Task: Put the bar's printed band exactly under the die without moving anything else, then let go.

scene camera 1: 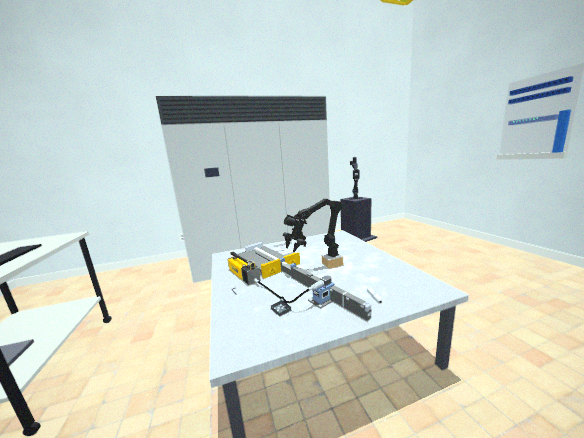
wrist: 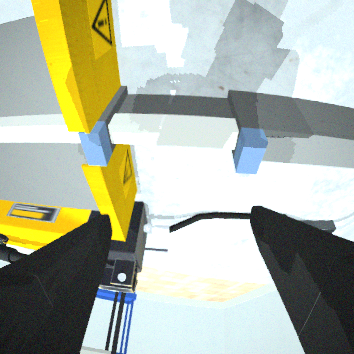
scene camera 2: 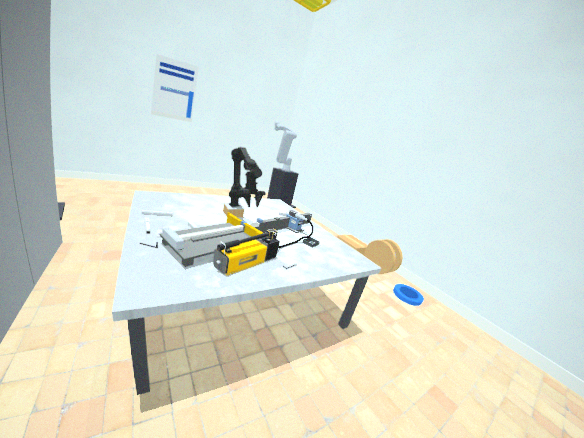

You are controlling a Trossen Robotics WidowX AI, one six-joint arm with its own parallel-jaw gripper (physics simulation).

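Frame: origin at the arm's base, x ahead, y left, z up, level; centimetres.
Seen in the pictures: gripper, fingertip midpoint: (scene camera 1: 290,250) (wrist: 180,219) (scene camera 2: 253,207); arm's base, origin of the base link: (scene camera 1: 333,254) (scene camera 2: 234,205).
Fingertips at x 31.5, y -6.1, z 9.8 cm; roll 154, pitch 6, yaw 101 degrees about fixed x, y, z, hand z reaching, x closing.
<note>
Pixels of each thing's top centre, then the offset from my fingertips to it. "*": a spot on its surface instead.
- blue-grey unit, surface spot: (scene camera 1: 322,294) * dx +3.9, dy +40.3, dz -10.8 cm
- yellow motor unit, surface spot: (scene camera 2: 247,256) * dx +33.1, dy -23.0, dz -10.2 cm
- small dark box, surface spot: (scene camera 1: 281,307) (scene camera 2: 308,243) * dx +23.4, dy +30.1, dz -16.5 cm
- white rod, middle of its top: (scene camera 1: 374,293) dx -22.4, dy +51.3, dz -14.6 cm
A long pale bar (scene camera 1: 267,254) (scene camera 2: 216,232) (wrist: 172,131) lies along the grey bed and extends through the gap between the yellow guards to a blue block on the dark rail (scene camera 1: 352,302) (scene camera 2: 273,224) (wrist: 175,104). I cannot make out its printed band. A blue-grey unit (scene camera 1: 322,294) (scene camera 2: 296,222) stands at the rail farther along; the die itself is too small to tell. My gripper (scene camera 1: 292,248) (scene camera 2: 253,205) (wrist: 180,219) is open and empty, above the rail near the guards. Its black fingers stand apart in the wrist view, with the bar beyond them and not between them.
Yellow guards (scene camera 1: 271,268) (scene camera 2: 252,229) (wrist: 117,190) stand on both sides of the bar. A yellow motor unit (scene camera 1: 240,269) (scene camera 2: 247,256) lies beside the bed. A black cable (scene camera 1: 270,290) (scene camera 2: 295,244) (wrist: 215,215) runs past a small dark box (scene camera 1: 281,307) (scene camera 2: 311,242). A white rod (scene camera 1: 374,295) lies behind the rail.
</note>
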